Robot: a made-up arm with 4 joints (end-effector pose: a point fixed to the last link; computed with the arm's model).
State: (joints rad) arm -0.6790 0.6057 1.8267 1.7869
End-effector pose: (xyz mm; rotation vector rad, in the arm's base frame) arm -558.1 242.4 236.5 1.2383 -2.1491 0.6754
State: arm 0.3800 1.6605 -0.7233 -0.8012
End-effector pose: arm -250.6 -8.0 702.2 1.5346 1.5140 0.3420
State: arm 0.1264 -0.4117 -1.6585 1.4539
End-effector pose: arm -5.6 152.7 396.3 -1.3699 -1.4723 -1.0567
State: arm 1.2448 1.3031 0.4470 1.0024
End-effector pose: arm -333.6 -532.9 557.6 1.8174 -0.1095 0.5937
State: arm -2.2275 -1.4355 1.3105 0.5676
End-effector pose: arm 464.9 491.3 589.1 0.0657 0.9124 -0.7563
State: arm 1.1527 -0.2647 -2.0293 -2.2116
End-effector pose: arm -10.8 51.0 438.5 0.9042 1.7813 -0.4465
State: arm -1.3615 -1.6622 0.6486 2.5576
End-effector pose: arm -53.2 652.0 358.9 -0.7333 -0.9197 0.6734
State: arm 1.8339 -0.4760 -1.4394 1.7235
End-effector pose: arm -197.6 -79.1 361.3 0.3838 -2.1750 0.2785
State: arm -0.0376 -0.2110 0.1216 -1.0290
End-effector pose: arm -515.5 329.7 374.8 -0.2349 1.0412 -0.0321
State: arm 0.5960 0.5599 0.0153 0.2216
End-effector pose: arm -581.6 -24.2 547.6 0.6065 -0.0467 0.5306
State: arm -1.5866 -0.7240 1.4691 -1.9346
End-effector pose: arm -58.6 656.6 566.0 0.1002 2.6553 -0.1196
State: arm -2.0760 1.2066 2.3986 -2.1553
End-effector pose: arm 160.5 381.2 24.0 -0.6111 1.0919 -0.5328
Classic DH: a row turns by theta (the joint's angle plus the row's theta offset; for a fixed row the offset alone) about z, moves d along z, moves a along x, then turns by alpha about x. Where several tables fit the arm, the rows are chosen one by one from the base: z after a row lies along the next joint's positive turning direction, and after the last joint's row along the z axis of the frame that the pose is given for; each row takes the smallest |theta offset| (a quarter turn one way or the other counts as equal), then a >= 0, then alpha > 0; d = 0 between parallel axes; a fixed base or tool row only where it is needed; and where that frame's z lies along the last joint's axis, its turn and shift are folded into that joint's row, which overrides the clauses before.
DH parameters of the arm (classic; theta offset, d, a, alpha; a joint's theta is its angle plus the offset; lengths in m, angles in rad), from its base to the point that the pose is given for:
joint 1: 1.5708 0.43 0.1 1.5708
joint 2: 0 -0.32 -0.08 -1.5708
joint 3: 1.5708 -0.01 0.17 -1.5708
joint 4: 0 -0.32 0 1.5708
tool (fixed): 3.1416 0 0 0

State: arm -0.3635 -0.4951 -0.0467 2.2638
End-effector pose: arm -332.5 461.5 303.6 -0.6999 -2.0949 0.3359
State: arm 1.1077 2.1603 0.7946 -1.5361
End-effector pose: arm -383.7 -554.4 454.6 1.0639 0.8537 2.6029
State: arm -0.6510 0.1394 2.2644 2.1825
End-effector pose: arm -551.6 30.7 362.4 1.7434 -1.7478 0.8826
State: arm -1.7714 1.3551 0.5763 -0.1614
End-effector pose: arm 254.5 598.2 521.3 0.6196 -1.1732 -0.9339
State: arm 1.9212 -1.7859 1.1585 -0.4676
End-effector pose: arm 127.6 -678.8 537.2 -2.5289 -0.8271 1.3181
